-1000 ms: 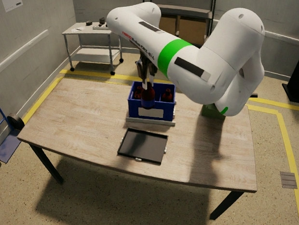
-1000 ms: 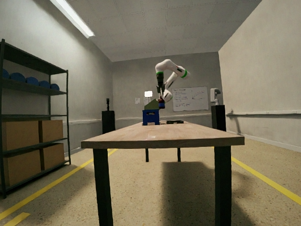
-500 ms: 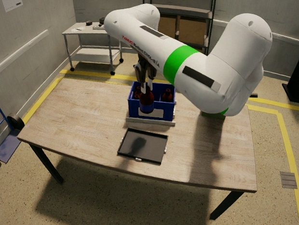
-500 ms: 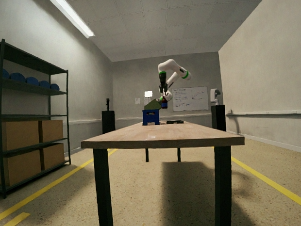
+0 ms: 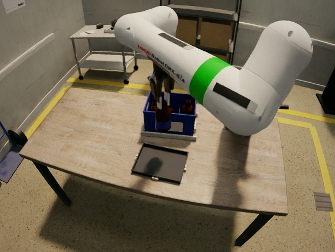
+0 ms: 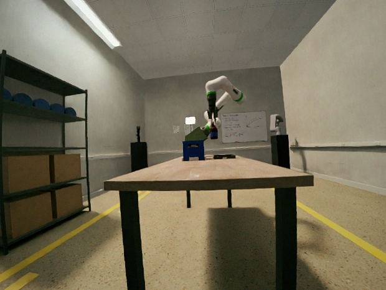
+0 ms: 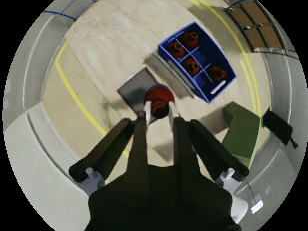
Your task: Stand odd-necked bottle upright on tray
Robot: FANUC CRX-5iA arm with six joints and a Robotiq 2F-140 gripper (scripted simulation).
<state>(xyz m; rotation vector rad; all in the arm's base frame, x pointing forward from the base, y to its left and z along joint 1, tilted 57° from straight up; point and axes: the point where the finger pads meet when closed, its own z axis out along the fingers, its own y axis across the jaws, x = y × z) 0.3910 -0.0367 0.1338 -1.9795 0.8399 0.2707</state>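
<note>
My hand is 90 mm above the bottle. Round my hand: dark tray: 80 mm to the left, 340 mm below; then blue crate: 210 mm to the right, 270 mm below.
</note>
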